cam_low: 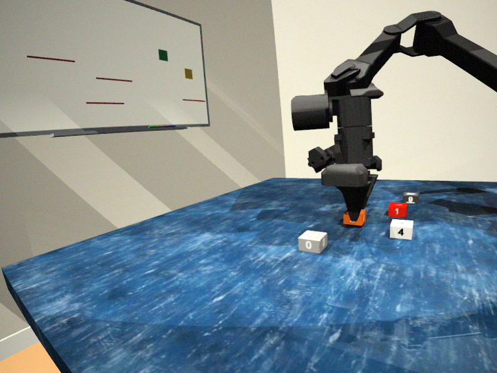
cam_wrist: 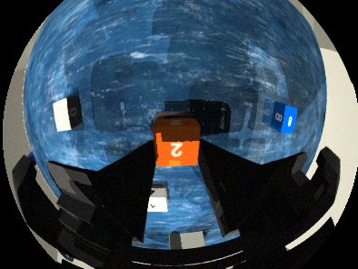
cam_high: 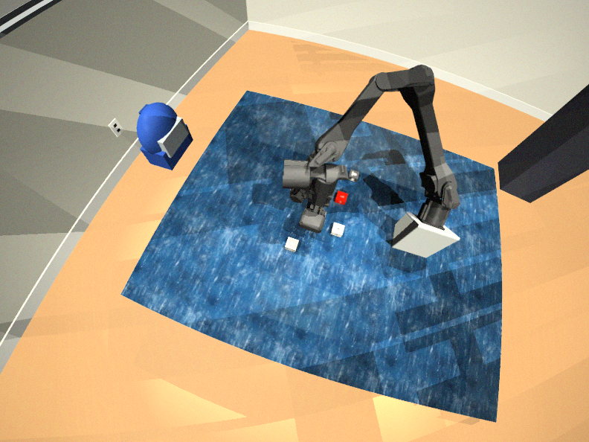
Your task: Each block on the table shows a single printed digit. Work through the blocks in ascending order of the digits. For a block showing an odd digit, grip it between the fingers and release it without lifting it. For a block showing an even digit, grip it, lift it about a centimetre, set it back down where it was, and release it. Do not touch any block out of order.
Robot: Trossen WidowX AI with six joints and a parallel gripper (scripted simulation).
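The orange block is right at my gripper tip. The rest, counted from my gripper tip: red block (60 mm behind, 80 mm to the right); then white block (80 mm behind, 30 mm to the left); then grey block marked 0 (30 mm ahead, 120 mm to the left).
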